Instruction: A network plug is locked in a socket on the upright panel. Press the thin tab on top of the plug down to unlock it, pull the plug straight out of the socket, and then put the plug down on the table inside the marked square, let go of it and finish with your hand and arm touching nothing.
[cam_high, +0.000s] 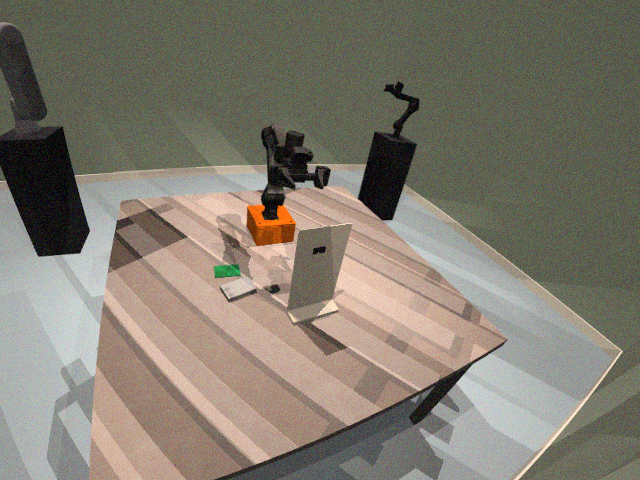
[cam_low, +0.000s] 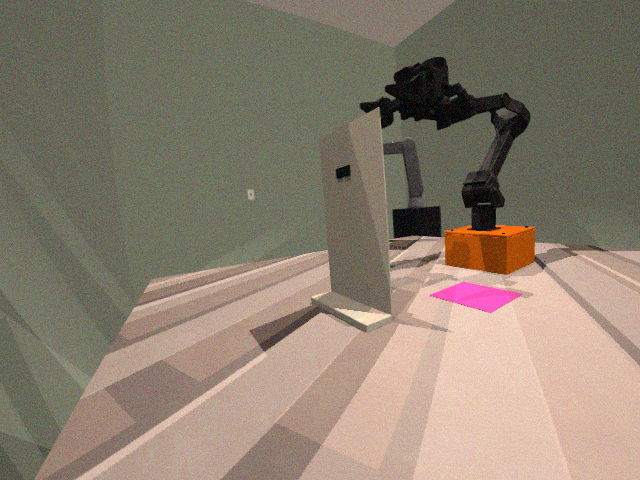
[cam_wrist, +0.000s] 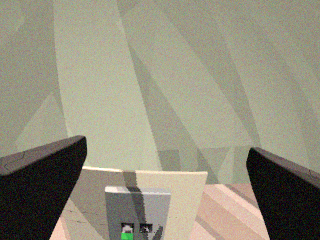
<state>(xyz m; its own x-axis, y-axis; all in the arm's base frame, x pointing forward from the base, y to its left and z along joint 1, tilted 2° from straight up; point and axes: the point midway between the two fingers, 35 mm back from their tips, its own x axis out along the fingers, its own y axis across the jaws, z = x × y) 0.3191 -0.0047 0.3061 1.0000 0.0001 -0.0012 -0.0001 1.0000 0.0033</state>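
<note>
Now: gripper tip 150 mm above the network plug, 80 mm short of it and 30 mm to the right of it. Round my gripper tip: pink marked square: 400 mm below, 130 mm to the left, 120 mm behind; green patch: 400 mm below, 210 mm to the right, 140 mm behind; upright panel: 250 mm below, 100 mm ahead, 30 mm to the left.
</note>
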